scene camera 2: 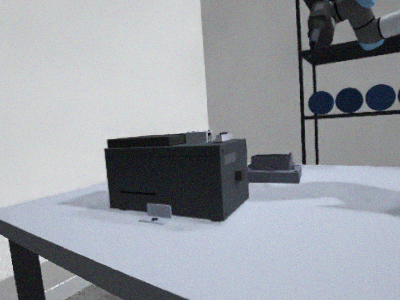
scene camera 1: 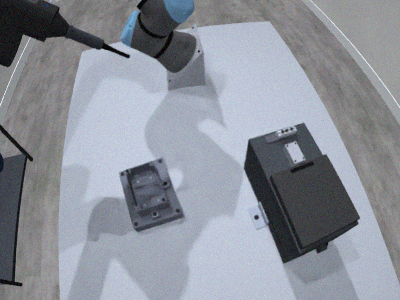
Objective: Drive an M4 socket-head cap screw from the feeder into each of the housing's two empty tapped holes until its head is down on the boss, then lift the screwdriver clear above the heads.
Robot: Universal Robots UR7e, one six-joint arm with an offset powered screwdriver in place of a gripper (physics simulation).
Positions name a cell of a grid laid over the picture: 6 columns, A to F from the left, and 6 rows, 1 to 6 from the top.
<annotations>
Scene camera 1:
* dark screw feeder: E4
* grey base plate: C5
</annotations>
